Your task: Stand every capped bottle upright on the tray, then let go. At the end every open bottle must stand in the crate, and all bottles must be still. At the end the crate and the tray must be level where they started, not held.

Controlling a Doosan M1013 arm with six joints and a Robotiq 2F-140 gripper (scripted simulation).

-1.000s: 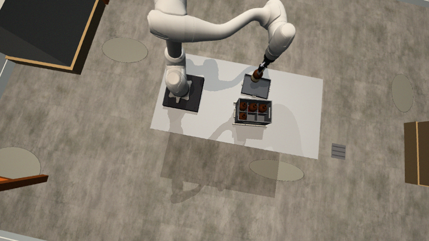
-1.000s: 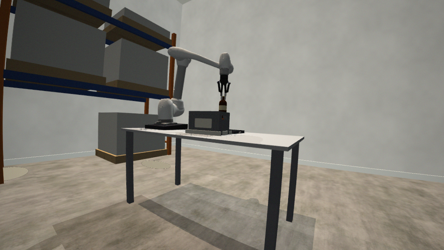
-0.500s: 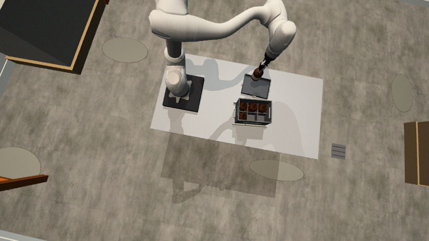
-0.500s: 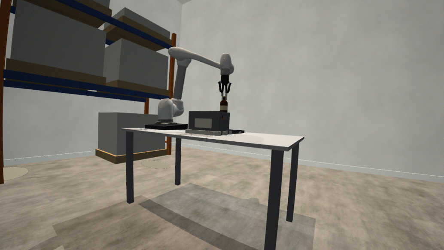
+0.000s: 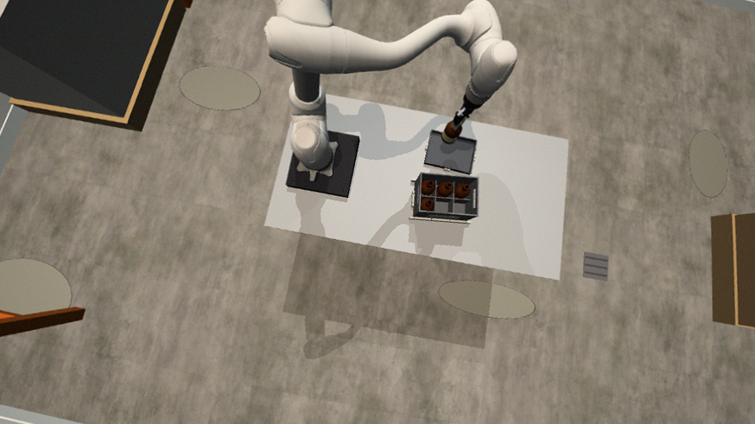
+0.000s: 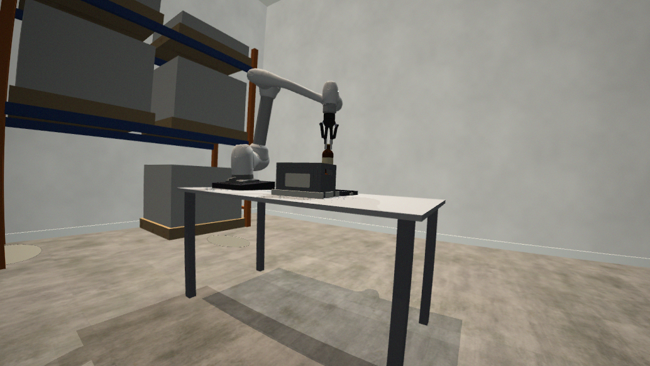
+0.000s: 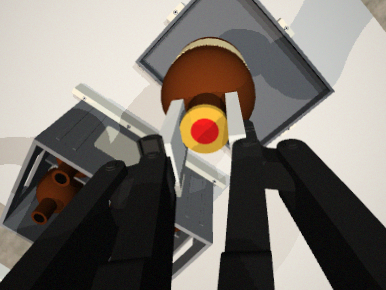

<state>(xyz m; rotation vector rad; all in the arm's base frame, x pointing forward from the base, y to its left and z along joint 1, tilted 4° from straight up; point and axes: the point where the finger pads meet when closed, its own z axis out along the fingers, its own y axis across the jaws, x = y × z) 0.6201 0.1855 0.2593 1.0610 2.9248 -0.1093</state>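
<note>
Right now the capped bottle is 7 cm below my hand. Round my hand: open bottle (23 cm to the right, 23 cm below, 11 cm ahead); dark grey crate (28 cm to the right, 24 cm below, 3 cm ahead); flat tray (31 cm below, 5 cm ahead).
</note>
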